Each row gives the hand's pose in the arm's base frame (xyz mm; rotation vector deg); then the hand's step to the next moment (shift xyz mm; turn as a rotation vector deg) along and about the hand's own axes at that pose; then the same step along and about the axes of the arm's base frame.
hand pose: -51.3 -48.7 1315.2 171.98 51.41 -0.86
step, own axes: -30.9 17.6 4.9 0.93 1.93 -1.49
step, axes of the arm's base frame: -16.2 -31.7 -4.4 1.85 -1.09 1.49
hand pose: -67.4 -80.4 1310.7 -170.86 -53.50 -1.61
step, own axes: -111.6 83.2 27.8 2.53 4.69 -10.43
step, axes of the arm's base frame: -43.9 -131.4 -31.1 4.63 -2.63 10.43
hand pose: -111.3 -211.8 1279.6 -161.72 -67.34 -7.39
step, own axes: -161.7 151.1 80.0 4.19 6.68 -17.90
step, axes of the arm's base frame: -2.4 -211.3 -103.5 6.86 -3.66 17.95
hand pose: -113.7 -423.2 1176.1 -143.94 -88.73 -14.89
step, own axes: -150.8 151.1 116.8 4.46 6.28 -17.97
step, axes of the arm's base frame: 74.9 -168.8 -158.5 6.62 -3.27 18.11
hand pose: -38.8 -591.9 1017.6 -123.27 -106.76 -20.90
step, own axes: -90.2 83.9 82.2 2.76 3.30 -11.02
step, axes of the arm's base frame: 71.4 -64.6 -112.5 3.52 -1.91 11.13
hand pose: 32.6 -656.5 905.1 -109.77 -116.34 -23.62
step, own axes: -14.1 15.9 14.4 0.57 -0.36 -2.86
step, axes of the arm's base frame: 16.1 -5.8 -19.1 -0.29 -0.70 2.84
